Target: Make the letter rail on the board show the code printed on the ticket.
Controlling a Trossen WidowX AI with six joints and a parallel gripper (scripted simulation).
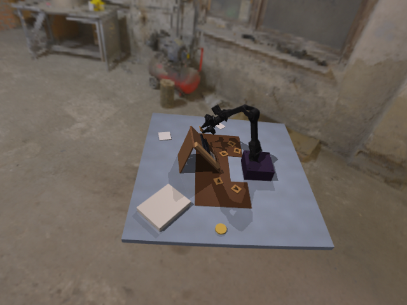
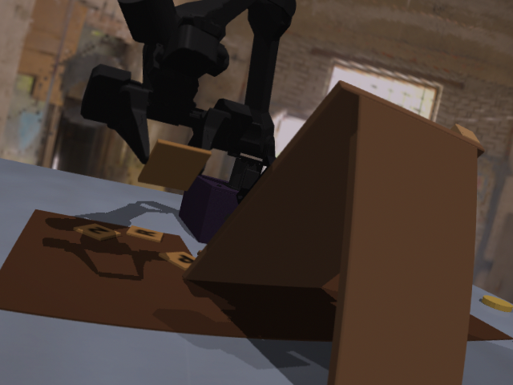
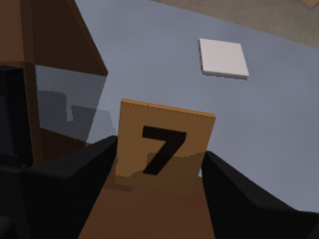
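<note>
Right now my gripper tip is 21 cm to the right of the white ticket, 9 cm past it and 8 cm above it. From my gripper tip the other things lie so: yellow disc 78 cm to the left, 15 cm below, 13 cm behind; then brown mat 23 cm to the left, 20 cm behind, 16 cm below.
</note>
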